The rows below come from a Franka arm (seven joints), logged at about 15 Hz.
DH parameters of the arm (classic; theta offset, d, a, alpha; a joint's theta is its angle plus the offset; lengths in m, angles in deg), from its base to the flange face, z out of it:
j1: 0 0.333 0 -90
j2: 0 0 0 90
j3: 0 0.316 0.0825 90
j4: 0 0 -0.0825 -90
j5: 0 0.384 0 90
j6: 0 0 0.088 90
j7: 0 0.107 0 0
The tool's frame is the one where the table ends.
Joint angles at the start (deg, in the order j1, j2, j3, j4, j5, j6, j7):
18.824, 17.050, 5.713, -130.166, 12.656, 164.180, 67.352
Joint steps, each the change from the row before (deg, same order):
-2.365, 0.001, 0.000, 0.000, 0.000, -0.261, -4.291
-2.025, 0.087, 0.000, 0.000, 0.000, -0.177, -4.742
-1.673, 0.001, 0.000, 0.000, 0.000, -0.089, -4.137
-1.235, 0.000, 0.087, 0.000, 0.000, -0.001, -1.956
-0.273, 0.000, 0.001, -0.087, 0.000, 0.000, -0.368
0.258, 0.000, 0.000, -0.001, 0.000, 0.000, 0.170
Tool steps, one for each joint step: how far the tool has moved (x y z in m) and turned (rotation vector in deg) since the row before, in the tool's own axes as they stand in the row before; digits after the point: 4 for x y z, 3 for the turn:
0.0224, 0.0053, -0.0019, -0.191, 0.620, -2.042
0.0188, 0.0062, -0.0009, -0.240, 0.500, -2.804
0.0152, 0.0059, -0.0015, -0.116, 0.455, -2.542
0.0102, 0.0047, -0.0011, -0.034, 0.323, -0.851
0.0021, 0.0018, 0.0002, -0.090, 0.043, -0.103
-0.0023, -0.0011, 0.0002, 0.011, -0.077, -0.076

